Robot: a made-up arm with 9 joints.
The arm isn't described. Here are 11 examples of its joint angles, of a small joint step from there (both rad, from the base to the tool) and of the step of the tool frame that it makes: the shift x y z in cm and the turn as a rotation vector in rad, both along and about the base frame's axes.
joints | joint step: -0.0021 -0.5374 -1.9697 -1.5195 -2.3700 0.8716 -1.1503 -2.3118 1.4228 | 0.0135 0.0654 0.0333 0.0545 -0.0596 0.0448 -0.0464 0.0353 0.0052
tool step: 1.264 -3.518 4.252 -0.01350 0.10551 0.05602
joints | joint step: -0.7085 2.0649 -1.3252 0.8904 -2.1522 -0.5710 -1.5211 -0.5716 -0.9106 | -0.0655 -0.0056 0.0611 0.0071 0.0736 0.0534 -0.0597 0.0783 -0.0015
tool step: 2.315 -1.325 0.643 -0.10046 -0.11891 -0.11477
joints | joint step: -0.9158 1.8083 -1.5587 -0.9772 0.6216 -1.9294 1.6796 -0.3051 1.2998 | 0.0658 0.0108 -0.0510 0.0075 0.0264 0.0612 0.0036 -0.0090 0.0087
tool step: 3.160 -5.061 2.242 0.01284 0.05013 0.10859
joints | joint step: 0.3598 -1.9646 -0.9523 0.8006 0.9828 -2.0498 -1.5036 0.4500 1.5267 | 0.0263 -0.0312 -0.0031 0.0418 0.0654 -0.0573 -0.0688 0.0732 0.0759
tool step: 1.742 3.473 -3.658 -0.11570 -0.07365 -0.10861
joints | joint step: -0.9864 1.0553 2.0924 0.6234 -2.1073 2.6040 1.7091 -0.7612 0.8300 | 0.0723 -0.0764 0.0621 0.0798 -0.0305 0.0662 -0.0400 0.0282 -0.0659
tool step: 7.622 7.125 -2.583 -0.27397 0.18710 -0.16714
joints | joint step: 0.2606 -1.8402 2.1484 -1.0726 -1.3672 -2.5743 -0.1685 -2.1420 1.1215 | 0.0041 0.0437 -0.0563 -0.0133 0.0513 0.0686 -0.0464 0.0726 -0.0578
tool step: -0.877 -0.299 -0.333 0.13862 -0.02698 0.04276
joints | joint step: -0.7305 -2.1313 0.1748 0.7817 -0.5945 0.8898 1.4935 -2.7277 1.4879 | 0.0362 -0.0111 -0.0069 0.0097 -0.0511 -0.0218 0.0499 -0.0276 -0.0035
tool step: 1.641 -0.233 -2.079 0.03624 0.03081 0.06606
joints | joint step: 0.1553 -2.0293 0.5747 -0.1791 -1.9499 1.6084 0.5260 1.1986 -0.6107 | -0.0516 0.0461 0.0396 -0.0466 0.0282 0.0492 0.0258 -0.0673 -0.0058
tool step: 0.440 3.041 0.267 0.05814 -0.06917 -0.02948
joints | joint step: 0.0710 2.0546 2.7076 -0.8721 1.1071 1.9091 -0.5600 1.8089 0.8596 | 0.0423 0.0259 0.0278 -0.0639 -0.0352 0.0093 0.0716 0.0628 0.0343
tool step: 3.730 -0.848 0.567 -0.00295 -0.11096 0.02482
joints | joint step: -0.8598 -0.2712 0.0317 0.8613 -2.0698 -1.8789 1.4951 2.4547 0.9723 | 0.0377 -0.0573 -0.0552 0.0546 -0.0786 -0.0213 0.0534 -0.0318 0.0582
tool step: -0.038 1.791 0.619 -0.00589 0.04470 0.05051
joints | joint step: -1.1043 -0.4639 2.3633 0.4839 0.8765 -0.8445 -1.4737 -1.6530 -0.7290 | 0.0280 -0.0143 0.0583 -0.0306 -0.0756 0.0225 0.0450 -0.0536 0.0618
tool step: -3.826 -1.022 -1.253 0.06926 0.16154 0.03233
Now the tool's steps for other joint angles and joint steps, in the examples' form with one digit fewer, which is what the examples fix.
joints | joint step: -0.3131 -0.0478 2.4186 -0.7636 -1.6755 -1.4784 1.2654 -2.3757 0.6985 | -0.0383 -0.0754 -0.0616 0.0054 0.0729 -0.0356 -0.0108 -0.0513 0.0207
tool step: -0.93 -0.45 -2.80 0.1451 -0.0628 -0.0325
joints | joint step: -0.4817 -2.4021 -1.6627 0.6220 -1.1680 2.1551 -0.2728 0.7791 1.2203 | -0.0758 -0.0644 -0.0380 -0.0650 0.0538 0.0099 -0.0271 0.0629 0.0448
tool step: 1.59 2.25 -5.26 -0.0396 -0.0720 -0.0301
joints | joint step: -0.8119 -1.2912 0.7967 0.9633 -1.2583 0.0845 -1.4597 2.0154 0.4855 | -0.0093 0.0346 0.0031 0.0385 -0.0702 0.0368 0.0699 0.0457 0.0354
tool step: 0.47 -5.68 1.64 0.1657 0.0444 0.0018
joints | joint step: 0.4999 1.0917 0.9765 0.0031 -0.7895 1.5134 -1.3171 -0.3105 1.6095 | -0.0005 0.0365 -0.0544 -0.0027 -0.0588 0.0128 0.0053 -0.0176 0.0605
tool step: 1.65 -1.81 3.84 0.0743 0.1197 0.0026
